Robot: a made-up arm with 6 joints. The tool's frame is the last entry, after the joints.
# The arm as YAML. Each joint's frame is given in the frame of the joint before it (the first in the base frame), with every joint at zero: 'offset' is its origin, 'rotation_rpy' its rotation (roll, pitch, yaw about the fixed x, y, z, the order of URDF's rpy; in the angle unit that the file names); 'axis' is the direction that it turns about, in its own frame. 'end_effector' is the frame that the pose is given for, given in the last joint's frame.
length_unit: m
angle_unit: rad
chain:
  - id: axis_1
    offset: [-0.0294, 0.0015, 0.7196]
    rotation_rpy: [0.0, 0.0, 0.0]
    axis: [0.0, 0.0, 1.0]
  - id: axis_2
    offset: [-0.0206, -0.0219, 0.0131]
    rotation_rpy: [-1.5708, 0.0, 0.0]
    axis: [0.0, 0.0, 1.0]
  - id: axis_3
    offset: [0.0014, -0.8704, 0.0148]
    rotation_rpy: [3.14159, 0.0, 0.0]
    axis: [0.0, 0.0, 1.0]
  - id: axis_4
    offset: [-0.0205, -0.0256, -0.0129]
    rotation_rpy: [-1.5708, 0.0, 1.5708]
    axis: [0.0, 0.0, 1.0]
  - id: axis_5
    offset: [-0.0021, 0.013, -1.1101]
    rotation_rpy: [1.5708, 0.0, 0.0]
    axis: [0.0, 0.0, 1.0]
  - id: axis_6
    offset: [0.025, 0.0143, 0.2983]
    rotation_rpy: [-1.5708, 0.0, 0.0]
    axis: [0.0, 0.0, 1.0]
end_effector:
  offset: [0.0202, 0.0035, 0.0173]
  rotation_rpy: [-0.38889, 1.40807, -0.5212]
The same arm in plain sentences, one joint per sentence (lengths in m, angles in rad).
The arm has six revolute joints in a row. What follows holds with every joint at zero, and every direction is one of the base frame's.
The first joint lies 0.0294 m along -x and 0.0015 m along +y and 0.7196 m along +z from the base frame's origin and turns about +z.
The second joint lies 0.0206 m along -x and 0.0219 m along -y and 0.0131 m along +z from the first joint and turns about +y.
The third joint lies 0.0014 m along +x and 0.0148 m along +y and 0.8704 m along +z from the second joint and turns about -y.
The fourth joint lies 0.0205 m along -x and 0.0129 m along +y and 0.0256 m along -z from the third joint and turns about -x.
The fifth joint lies 1.1101 m along +x and 0.013 m along +y and 0.0021 m along -z from the fourth joint and turns about -y.
The sixth joint lies 0.0143 m along -x and 0.2983 m along -y and 0.025 m along +z from the fifth joint and turns about -x.
The tool frame, which is the frame that the pose is given for, lies 0.0173 m along -x and 0.0035 m along +y and 0.0202 m along +z from the sixth joint; its axes are the base frame's turned by roll 0.1381, pitch -0.141 and yaw -0.0816 rad (as in URDF: about the fixed x, then y, then z).

